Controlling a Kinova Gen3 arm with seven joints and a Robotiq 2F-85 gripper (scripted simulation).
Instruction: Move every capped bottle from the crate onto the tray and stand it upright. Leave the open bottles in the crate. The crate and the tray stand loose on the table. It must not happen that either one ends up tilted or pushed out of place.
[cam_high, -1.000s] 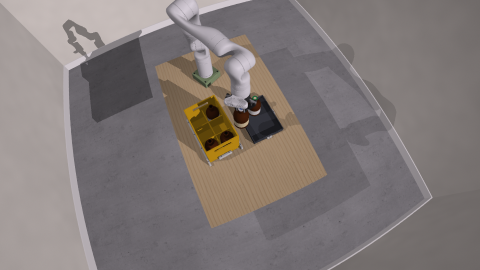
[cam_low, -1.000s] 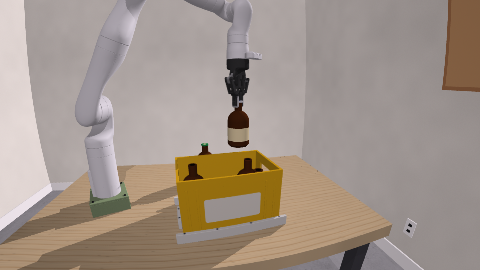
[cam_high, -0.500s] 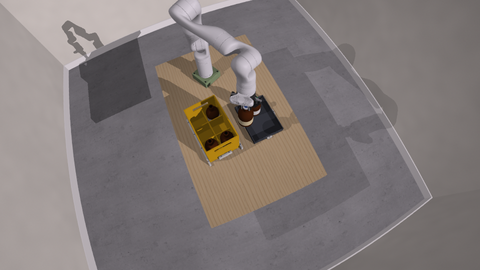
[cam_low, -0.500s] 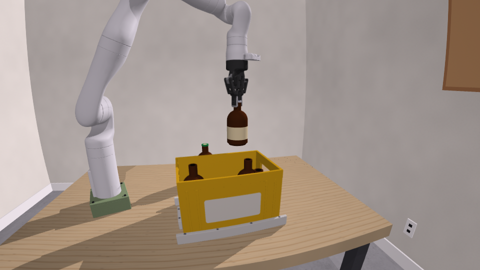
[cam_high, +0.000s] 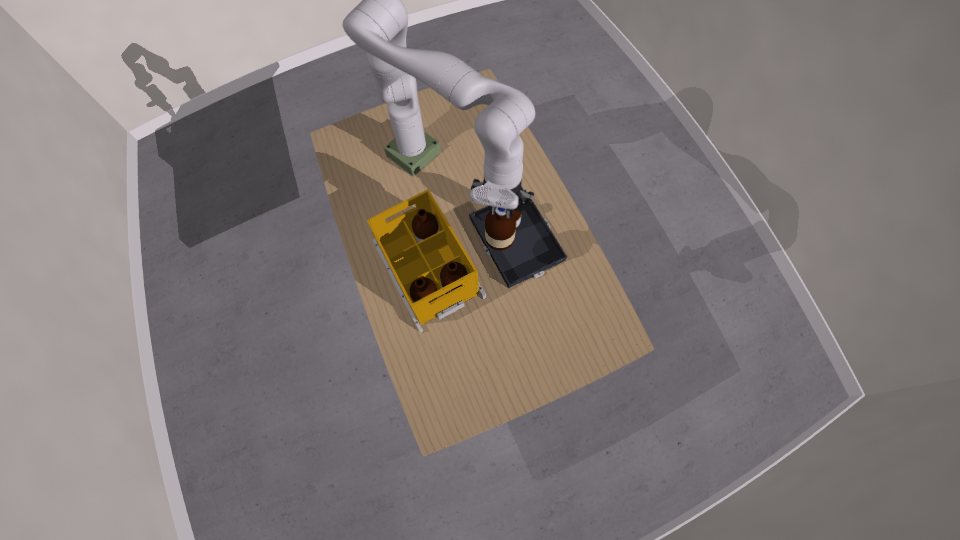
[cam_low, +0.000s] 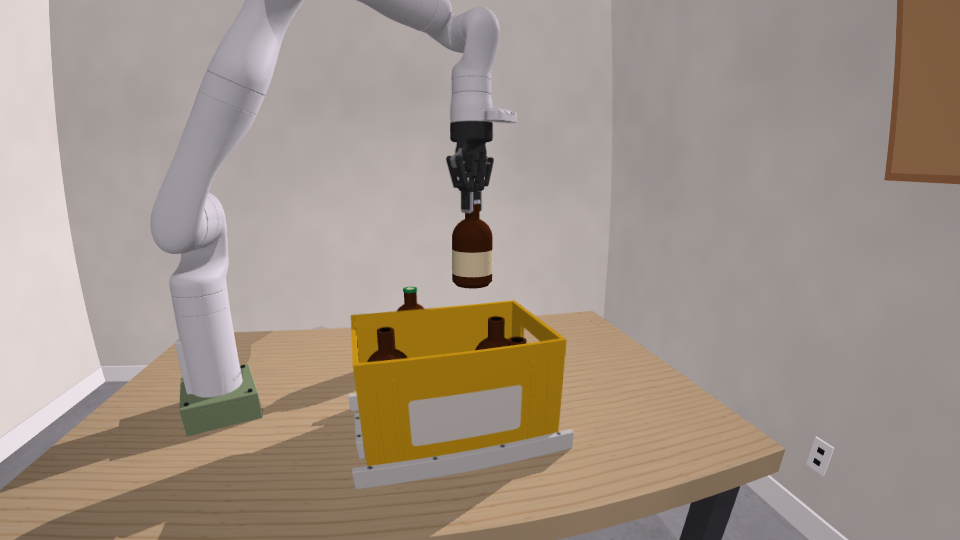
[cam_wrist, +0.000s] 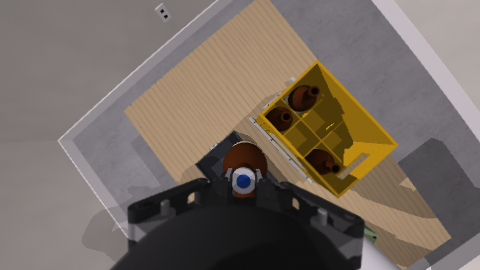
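Now: the blue-capped brown bottle 7 cm below my hand. Round my hand: yellow crate 8 cm behind, 18 cm to the right, 25 cm below; then dark tray 5 cm behind, 9 cm to the left, 32 cm below.
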